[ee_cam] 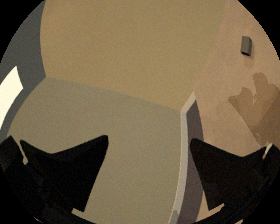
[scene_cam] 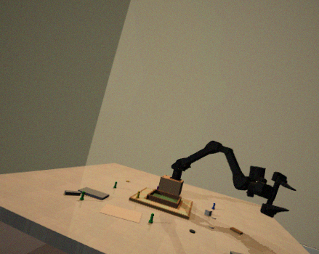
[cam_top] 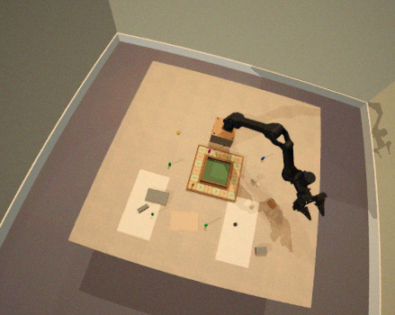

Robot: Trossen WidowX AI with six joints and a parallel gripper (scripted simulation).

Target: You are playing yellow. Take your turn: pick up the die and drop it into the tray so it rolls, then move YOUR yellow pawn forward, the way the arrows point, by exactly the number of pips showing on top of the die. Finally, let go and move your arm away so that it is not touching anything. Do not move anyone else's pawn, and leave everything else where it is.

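Now: gripper tip 3 cm past the brown block, 17 cm to the left of it and 20 cm above it. Also, from my gripper tip: white die: 12 cm behind, 31 cm to the right, 19 cm below; black disc: 16 cm ahead, 32 cm to the right, 20 cm below; blue pawn: 28 cm behind, 31 cm to the right, 19 cm below.
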